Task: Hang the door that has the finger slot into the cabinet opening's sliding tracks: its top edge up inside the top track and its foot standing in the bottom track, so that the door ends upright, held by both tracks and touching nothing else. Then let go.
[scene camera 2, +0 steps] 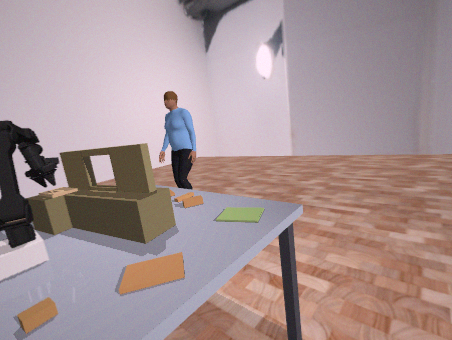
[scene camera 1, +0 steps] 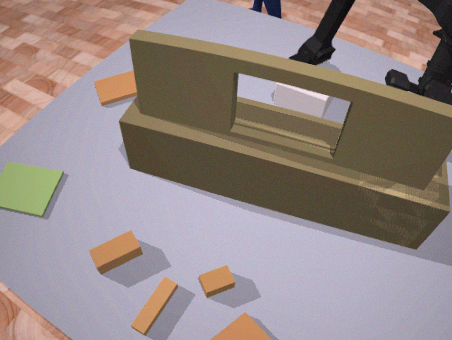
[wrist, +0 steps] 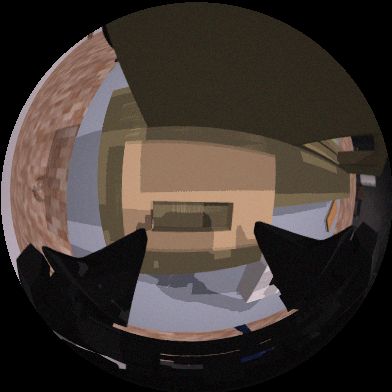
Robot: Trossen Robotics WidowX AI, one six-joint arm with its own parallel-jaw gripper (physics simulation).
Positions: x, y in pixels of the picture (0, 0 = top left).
my gripper: open, holds nothing
a tan door (wrist: 163, 170): on an olive cabinet (scene camera 1: 382, 182)
a green pad (scene camera 1: 34, 186): on the table
